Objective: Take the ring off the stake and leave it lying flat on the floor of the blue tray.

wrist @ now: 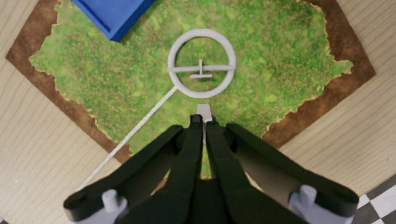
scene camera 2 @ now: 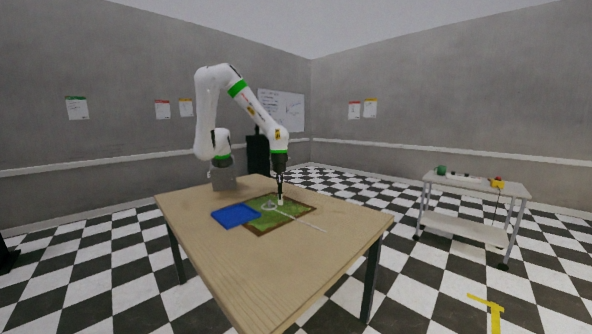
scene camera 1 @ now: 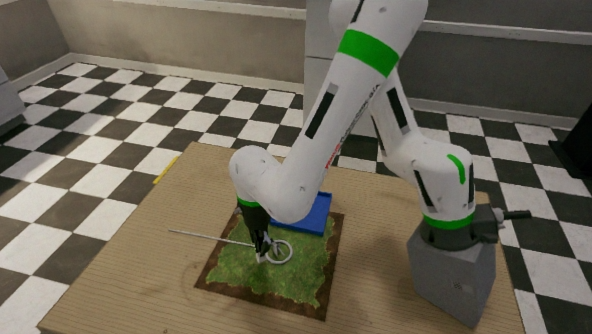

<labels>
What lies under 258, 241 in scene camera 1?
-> My gripper.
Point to a blue tray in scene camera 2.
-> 235, 215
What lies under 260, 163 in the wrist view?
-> My gripper.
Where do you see a blue tray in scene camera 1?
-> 316, 219
</labels>
